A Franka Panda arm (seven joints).
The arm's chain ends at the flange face. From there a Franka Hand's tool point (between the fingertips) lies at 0.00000 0.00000 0.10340 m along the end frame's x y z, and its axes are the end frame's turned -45 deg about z.
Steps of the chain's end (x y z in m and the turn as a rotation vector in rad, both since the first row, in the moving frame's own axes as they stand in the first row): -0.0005 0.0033 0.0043 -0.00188 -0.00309 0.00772; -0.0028 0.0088 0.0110 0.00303 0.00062 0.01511; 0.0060 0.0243 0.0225 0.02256 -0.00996 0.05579; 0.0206 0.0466 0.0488 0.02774 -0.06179 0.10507; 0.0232 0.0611 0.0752 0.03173 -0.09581 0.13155; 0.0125 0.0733 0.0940 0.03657 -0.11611 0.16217; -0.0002 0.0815 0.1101 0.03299 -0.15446 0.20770; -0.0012 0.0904 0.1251 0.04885 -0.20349 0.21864; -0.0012 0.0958 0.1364 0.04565 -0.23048 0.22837
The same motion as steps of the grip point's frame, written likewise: -0.0031 0.0019 0.0043 0.00086 -0.00351 0.00772; -0.0079 0.0041 0.0110 0.00170 0.00258 0.01511; -0.0120 0.0191 0.0225 0.02300 0.00891 0.05579; -0.0205 0.0409 0.0486 0.06331 -0.02408 0.10507; -0.0309 0.0500 0.0747 0.09018 -0.04531 0.13155; -0.0479 0.0491 0.0932 0.10796 -0.05624 0.16217; -0.0651 0.0430 0.1088 0.13255 -0.08589 0.20770; -0.0739 0.0437 0.1229 0.17843 -0.10935 0.21864; -0.0796 0.0455 0.1336 0.19525 -0.13069 0.22837
